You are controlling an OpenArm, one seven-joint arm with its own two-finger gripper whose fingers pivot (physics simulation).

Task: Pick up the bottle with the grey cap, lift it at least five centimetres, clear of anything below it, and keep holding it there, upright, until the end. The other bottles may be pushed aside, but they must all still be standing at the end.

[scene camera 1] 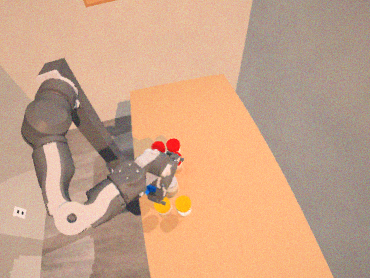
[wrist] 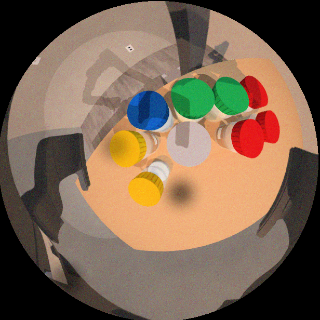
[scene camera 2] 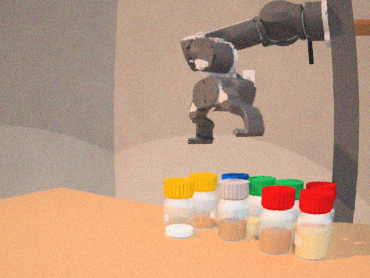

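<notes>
The bottle with the grey cap [scene camera 2: 233,210] [wrist: 189,144] stands upright on the table, with brown contents; in scene camera 1 the gripper partly hides it. My gripper [scene camera 1: 171,180] [scene camera 2: 224,137] [wrist: 157,180] is open and empty, its fingers wide apart, high above the bottles and over the grey-capped one. Standing around that bottle are a blue-capped bottle [scene camera 1: 150,189] [scene camera 2: 235,176] [wrist: 148,111], two green-capped bottles [scene camera 2: 261,185] [wrist: 193,99], two yellow-capped bottles [scene camera 1: 183,205] [scene camera 2: 179,207] [wrist: 146,188] and several red-capped bottles [scene camera 1: 173,145] [scene camera 2: 276,220] [wrist: 248,138].
The bottles stand close together near one long edge of the wooden table [scene camera 1: 225,200] [scene camera 2: 90,230] [wrist: 200,225]. Beside the grey-capped bottle, yellow caps are on one side and red caps on the other. The arm's dark column [scene camera 2: 345,100] rises behind the table.
</notes>
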